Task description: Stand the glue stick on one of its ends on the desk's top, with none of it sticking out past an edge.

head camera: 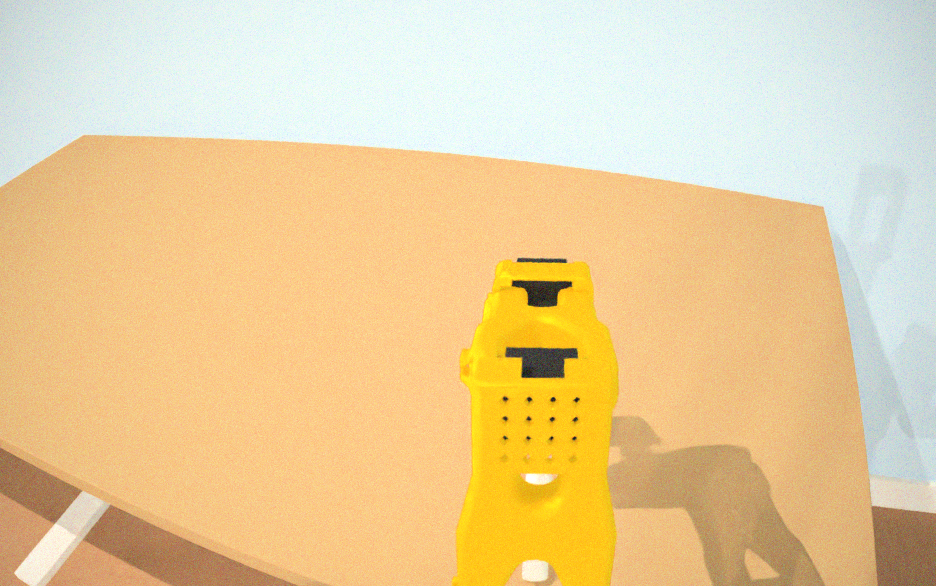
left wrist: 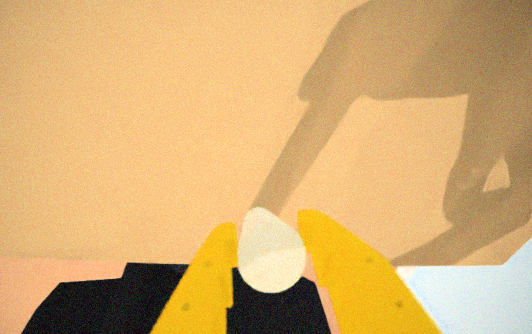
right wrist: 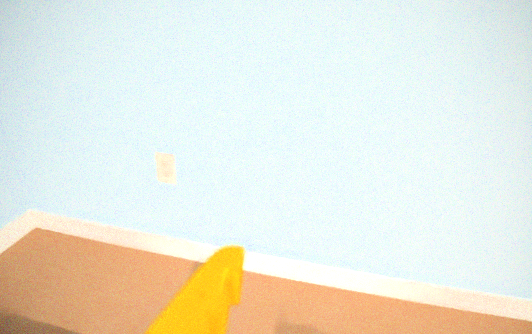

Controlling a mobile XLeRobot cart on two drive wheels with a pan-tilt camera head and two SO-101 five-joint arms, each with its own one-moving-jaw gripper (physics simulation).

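Places are measured from the left arm's base along level axes (x left, y back, z up), in millimetres.
Pixels of known places: left end effector, tool point: [left wrist: 235, 238]; right end effector, tool point: [right wrist: 242, 268].
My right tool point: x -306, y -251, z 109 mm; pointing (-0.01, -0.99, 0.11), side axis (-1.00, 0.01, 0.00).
Note:
Behind a point stands the place of what it marks.
The glue stick [left wrist: 272, 270] {x 217, y 12, z 24 mm} is white. In the left wrist view it shows nearly end-on, its near round end towards the camera and its body running away towards the desk's top [head camera: 276, 276] {x 546, y 357, z -55 mm} [left wrist: 125, 125] {x 229, y 73, z -55 mm}. My left gripper [left wrist: 267, 230] {x 223, y 21, z 17 mm} is shut on it, one yellow jaw on each side. Whether its far end touches the desk cannot be told. In the head camera my left arm hides the jaws and the glue stick. My right gripper [right wrist: 245, 255] {x -306, y -251, z 109 mm} is fully open: one notched jaw shows, in front of floor and wall, away from the glue stick.
In the head camera the desk's far edge runs along the pale blue wall [head camera: 414, 69] {x 981, y 266, z 72 mm}, and its right edge lies right of my arm. A white desk leg [head camera: 65, 534] shows at the lower left. Arm shadows fall on the desk. A black shape [left wrist: 100, 305] lies behind the left jaws.

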